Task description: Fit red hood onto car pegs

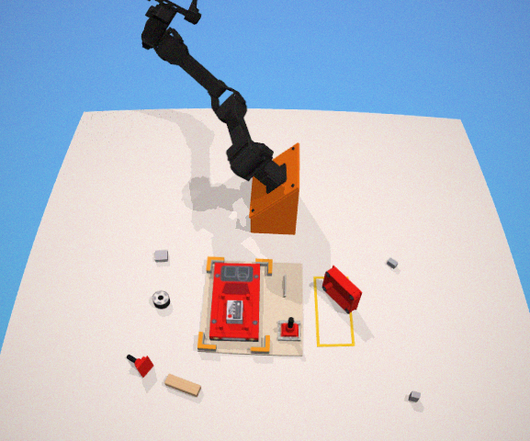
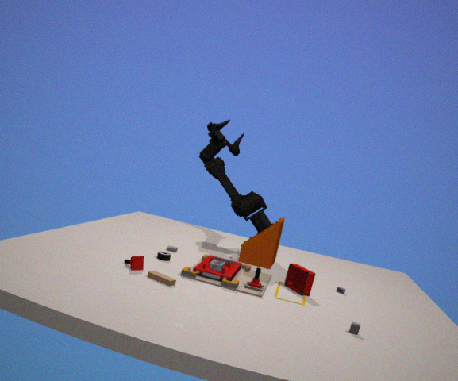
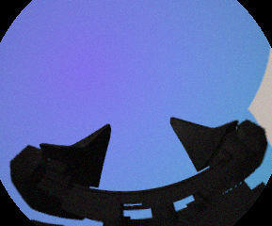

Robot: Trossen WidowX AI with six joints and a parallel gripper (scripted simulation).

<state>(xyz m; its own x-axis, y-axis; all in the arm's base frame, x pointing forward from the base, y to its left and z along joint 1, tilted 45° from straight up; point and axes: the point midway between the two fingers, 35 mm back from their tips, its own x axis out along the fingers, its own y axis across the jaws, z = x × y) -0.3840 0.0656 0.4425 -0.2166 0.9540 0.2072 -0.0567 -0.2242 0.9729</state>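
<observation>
Right now the red hood is 68 cm ahead of my gripper tip, 45 cm below it and 40 cm to the left of it. From my gripper tip the other things lie so: grey engine block 73 cm ahead, 47 cm below, 16 cm to the left; then black wheel 69 cm ahead, 48 cm below, 2 cm to the right; then wooden block 91 cm ahead, 48 cm below, 5 cm to the left.
</observation>
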